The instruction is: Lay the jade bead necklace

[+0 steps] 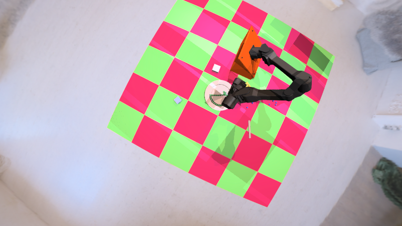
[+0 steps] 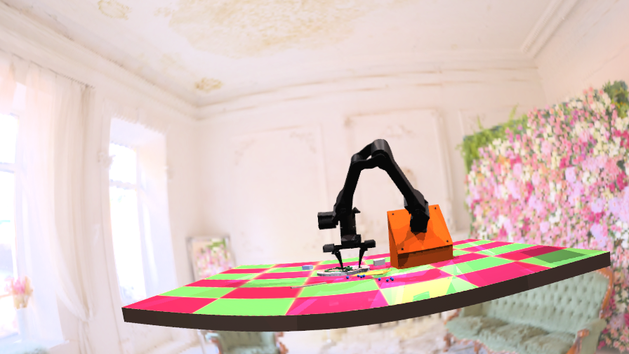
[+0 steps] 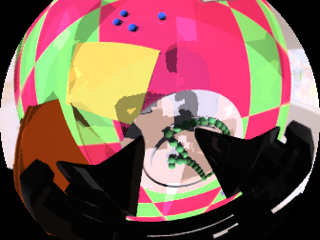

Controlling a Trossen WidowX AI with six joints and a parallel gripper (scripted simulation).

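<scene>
My gripper tip is now 50 mm to the left of the round bead board, 30 mm short of it and 10 mm above it. Also, from my gripper tip: white cube (170 mm to the right, 100 mm behind); then thin white stick (230 mm to the left, 120 mm ahead, 10 mm below); then yellow patch (80 mm behind, 70 mm to the left, 20 mm below).
</scene>
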